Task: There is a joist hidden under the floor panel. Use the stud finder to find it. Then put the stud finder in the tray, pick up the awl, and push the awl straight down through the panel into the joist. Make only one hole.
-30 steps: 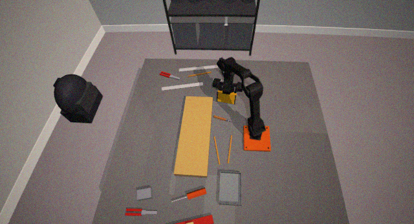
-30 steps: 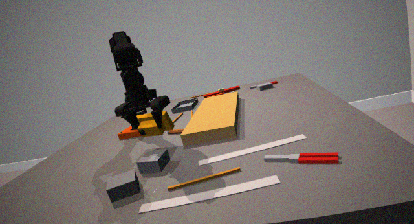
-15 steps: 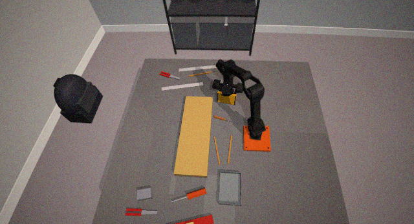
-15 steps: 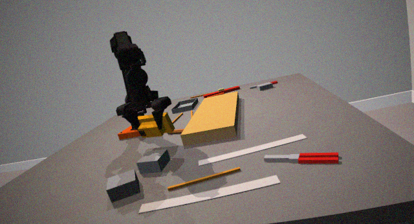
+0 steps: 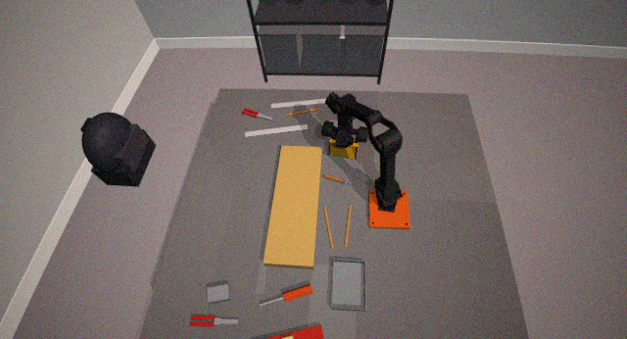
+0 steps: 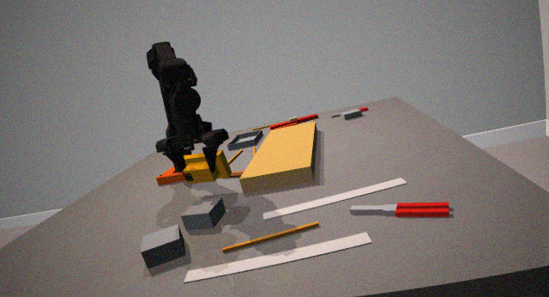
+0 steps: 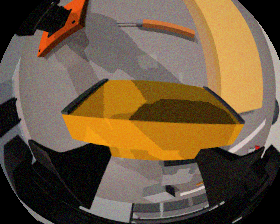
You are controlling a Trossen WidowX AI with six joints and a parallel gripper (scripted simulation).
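The stud finder is 10 mm to the left of my gripper tip and 10 mm behind it. Also, from my gripper tip: indicator window: 30 mm behind, 10 mm to the right; then grey tray: 560 mm to the left, 100 mm behind, 60 mm below; then awl: 150 mm to the left, 70 mm below, 10 mm behind.
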